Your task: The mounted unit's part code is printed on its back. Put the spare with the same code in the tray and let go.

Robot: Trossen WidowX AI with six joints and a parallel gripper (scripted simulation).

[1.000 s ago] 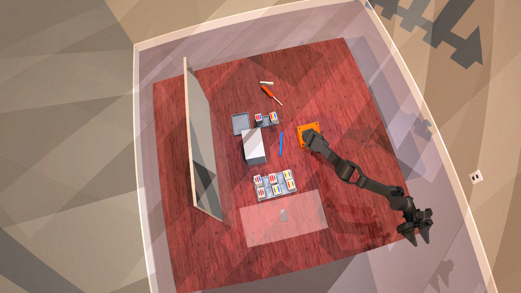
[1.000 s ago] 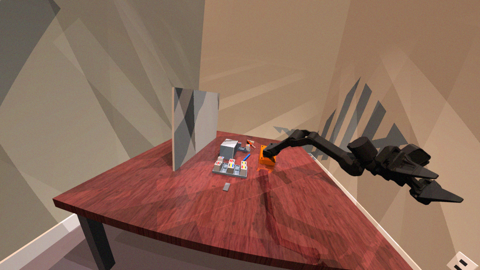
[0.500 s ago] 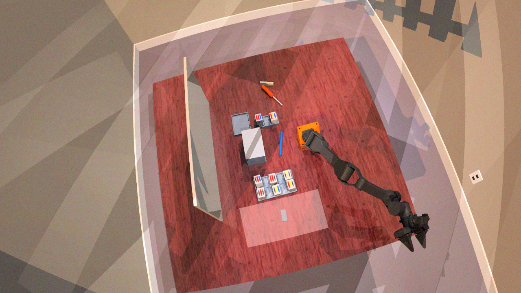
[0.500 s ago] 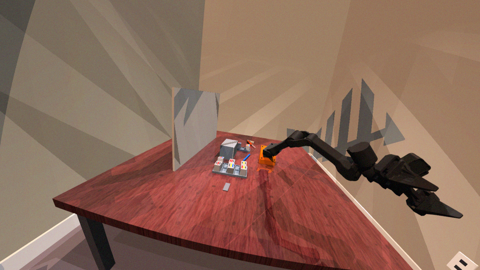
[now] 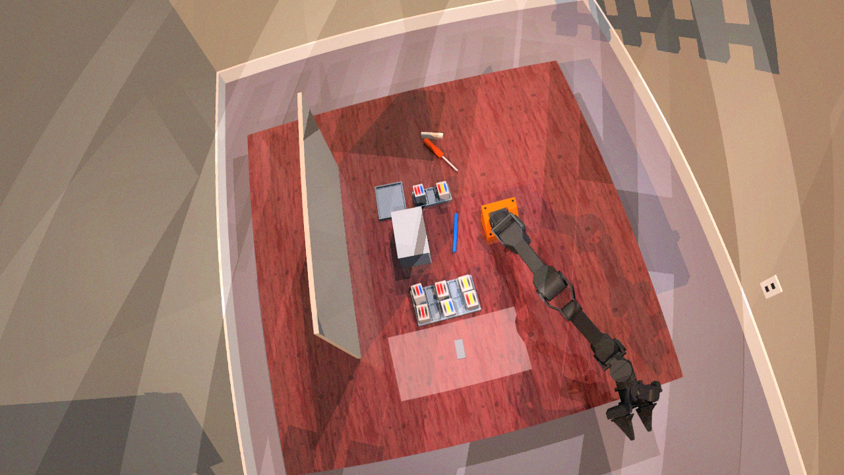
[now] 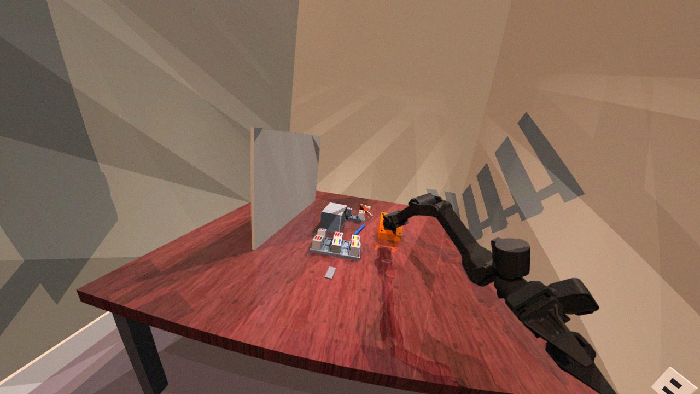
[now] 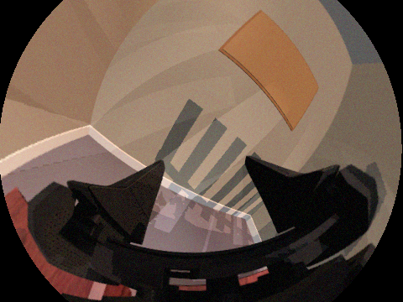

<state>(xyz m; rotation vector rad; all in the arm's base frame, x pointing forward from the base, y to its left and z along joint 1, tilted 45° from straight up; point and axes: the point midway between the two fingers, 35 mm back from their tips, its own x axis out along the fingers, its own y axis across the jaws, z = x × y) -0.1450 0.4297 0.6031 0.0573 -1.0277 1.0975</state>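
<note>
Right now the spare block is 310 mm ahead of my gripper tip, 550 mm to the right of it and 160 mm below it. Round my gripper tip: blue pen: 280 mm ahead, 790 mm to the right, 200 mm below; then mounted unit: 430 mm ahead, 790 mm to the right, 150 mm below; then tall mirror panel: 650 mm ahead, 830 mm to the right, 20 mm above.
</note>
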